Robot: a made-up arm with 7 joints.
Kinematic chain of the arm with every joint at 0, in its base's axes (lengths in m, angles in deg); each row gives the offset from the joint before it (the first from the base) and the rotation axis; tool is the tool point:
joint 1: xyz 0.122 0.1 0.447 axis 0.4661 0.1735 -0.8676
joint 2: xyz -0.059 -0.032 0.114 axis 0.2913 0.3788 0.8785
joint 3: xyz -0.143 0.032 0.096 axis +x
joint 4: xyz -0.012 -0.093 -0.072 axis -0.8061 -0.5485 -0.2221
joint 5: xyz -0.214 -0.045 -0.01 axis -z
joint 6: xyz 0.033 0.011 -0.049 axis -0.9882 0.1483 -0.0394
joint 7: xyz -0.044 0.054 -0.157 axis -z
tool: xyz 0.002 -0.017 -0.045
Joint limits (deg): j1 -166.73..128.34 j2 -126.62..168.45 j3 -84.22..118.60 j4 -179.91..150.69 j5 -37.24..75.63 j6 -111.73..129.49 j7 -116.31..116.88
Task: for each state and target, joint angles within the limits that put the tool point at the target. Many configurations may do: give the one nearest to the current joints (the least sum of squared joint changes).
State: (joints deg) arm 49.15 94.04 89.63 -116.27 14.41 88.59 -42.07
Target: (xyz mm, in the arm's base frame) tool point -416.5 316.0 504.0
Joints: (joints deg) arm 80.58 80.13 75.24 -118.10 29.81 100.44 -40.73
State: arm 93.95 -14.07 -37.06 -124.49 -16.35 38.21 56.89
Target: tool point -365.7 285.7 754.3
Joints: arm 71.96 10.52 -30.00 -117.22 -29.85 56.77 54.39
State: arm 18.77 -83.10 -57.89 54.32 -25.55 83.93 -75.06
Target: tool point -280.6 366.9 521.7
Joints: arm 6.70 -86.00 -28.91 47.04 -37.24 84.05 -74.55
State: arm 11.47 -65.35 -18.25 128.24 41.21 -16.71 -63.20
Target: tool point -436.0 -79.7 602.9
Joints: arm -12.02 -50.04 -18.27 122.73 45.26 31.93 -60.00
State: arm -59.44 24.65 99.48 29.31 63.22 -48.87 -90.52
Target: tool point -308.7 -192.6 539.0
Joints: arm -79.06 28.40 99.65 24.09 61.62 -3.33 -87.36
